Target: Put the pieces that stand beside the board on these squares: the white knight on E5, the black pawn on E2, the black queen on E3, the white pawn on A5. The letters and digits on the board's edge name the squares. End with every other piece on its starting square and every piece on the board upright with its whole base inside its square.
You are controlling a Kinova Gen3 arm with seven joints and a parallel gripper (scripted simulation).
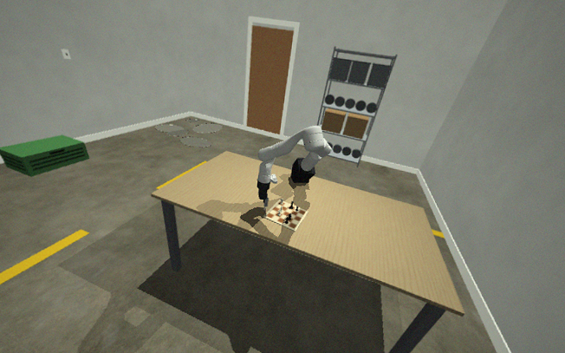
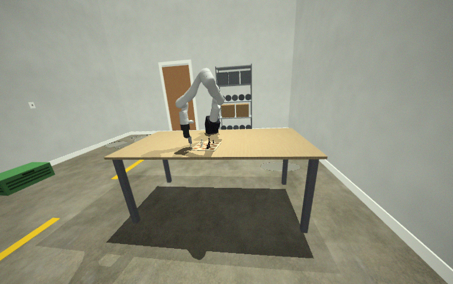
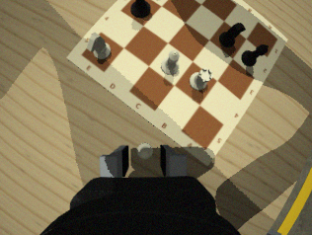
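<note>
My hand is 40 mm above the white pawn. Also, from my hand: black pawn: 150 mm to the left, 150 mm behind, 40 mm below; chessboard: 130 mm to the left, 60 mm behind, 50 mm below; black queen: 140 mm behind, 110 mm to the left, 20 mm below.
</note>
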